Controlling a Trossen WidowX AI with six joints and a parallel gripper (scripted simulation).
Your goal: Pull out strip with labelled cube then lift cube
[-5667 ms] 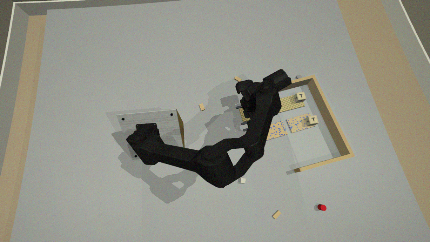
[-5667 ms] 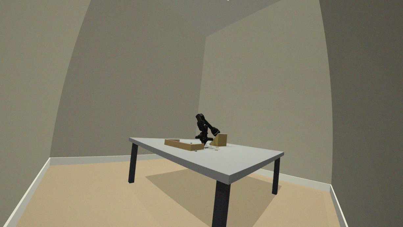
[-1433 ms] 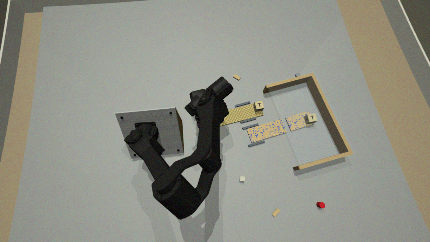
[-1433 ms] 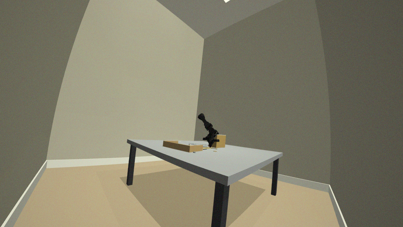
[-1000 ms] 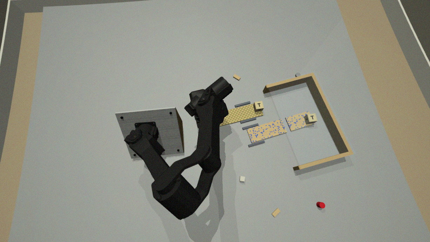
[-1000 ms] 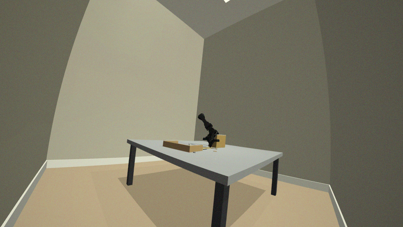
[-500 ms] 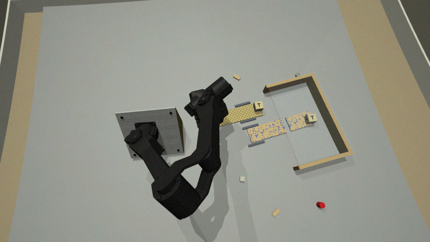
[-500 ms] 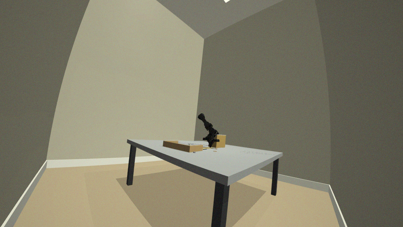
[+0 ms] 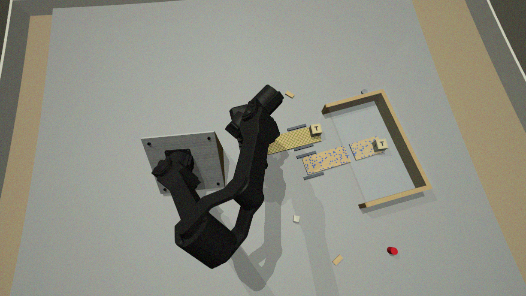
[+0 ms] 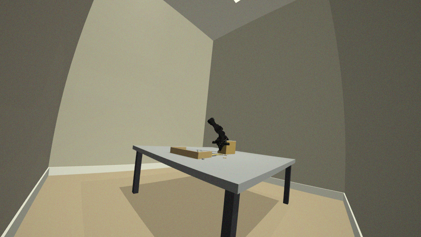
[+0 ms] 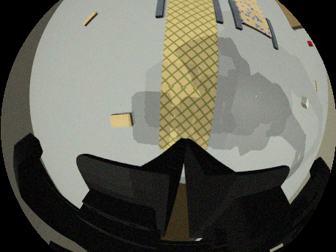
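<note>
The cross-hatched strip is 100 mm ahead of my gripper tip, 30 mm below it and 20 mm to the left of it. The rest, counted from my gripper tip: red cylinder (370 mm ahead, 320 mm to the right, 20 mm below).
</note>
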